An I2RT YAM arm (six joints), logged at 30 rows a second.
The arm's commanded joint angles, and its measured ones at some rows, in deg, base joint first. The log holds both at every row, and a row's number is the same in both.
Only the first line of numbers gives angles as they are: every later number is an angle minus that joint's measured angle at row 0.
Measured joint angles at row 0:
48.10 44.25 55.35 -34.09 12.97 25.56
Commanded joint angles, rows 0 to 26:
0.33 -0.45 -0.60 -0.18 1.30 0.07
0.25 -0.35 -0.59 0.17 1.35 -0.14
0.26 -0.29 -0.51 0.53 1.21 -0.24
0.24 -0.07 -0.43 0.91 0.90 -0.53
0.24 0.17 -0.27 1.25 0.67 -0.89
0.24 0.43 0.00 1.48 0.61 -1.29
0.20 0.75 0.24 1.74 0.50 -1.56
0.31 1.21 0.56 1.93 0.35 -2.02
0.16 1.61 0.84 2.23 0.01 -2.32
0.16 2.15 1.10 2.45 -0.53 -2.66
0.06 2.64 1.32 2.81 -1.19 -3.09
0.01 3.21 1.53 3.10 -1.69 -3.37
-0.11 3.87 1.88 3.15 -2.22 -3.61
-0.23 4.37 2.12 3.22 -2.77 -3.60
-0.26 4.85 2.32 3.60 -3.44 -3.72
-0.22 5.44 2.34 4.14 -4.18 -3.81
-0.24 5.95 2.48 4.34 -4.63 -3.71
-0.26 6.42 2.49 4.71 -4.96 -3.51
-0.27 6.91 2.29 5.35 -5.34 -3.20
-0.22 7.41 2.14 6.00 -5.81 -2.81
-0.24 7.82 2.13 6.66 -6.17 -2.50
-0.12 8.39 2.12 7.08 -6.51 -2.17
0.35 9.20 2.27 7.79 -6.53 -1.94
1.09 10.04 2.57 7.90 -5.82 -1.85
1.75 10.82 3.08 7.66 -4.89 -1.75
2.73 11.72 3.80 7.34 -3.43 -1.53
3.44 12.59 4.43 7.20 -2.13 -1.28
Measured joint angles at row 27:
1.22 10.73 1.42 5.99 -4.57 -2.18
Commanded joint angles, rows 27 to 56:
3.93 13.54 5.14 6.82 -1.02 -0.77
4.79 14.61 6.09 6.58 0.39 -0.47
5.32 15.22 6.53 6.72 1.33 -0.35
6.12 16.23 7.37 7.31 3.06 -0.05
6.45 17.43 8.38 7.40 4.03 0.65
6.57 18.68 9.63 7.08 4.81 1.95
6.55 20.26 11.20 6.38 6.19 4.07
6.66 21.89 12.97 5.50 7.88 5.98
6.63 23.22 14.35 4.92 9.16 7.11
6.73 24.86 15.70 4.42 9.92 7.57
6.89 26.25 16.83 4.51 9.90 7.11
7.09 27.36 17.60 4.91 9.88 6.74
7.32 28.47 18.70 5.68 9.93 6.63
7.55 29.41 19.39 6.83 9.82 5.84
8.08 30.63 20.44 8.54 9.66 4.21
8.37 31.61 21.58 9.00 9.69 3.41
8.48 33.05 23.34 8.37 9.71 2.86
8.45 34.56 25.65 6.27 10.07 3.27
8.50 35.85 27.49 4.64 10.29 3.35
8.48 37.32 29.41 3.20 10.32 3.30
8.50 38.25 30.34 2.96 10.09 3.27
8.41 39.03 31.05 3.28 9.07 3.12
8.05 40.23 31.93 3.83 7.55 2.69
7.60 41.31 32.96 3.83 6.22 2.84
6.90 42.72 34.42 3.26 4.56 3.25
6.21 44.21 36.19 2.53 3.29 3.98
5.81 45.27 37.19 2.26 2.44 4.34
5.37 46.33 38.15 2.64 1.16 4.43
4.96 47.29 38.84 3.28 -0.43 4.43
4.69 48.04 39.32 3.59 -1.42 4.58
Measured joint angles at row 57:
6.03 45.88 36.74 4.57 3.28 3.96
